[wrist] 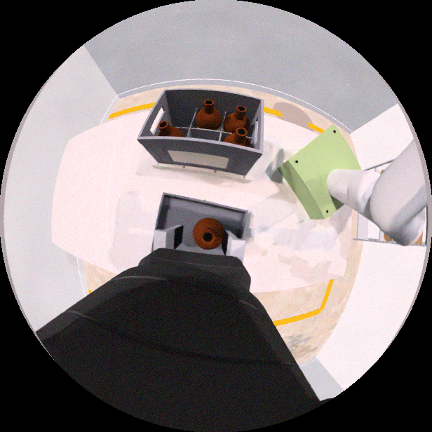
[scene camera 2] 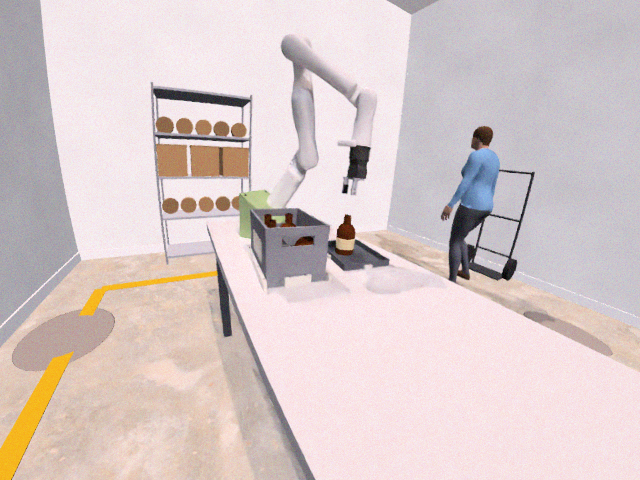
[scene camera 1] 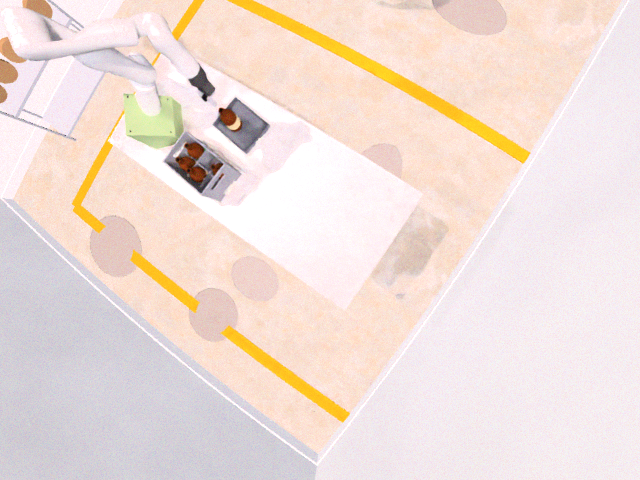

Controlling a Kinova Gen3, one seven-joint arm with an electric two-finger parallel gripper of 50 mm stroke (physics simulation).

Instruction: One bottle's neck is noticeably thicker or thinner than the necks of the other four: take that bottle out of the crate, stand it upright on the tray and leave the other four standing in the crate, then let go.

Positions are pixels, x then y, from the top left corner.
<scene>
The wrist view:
my gripper: 202,236
brown bottle: 207,233
</scene>
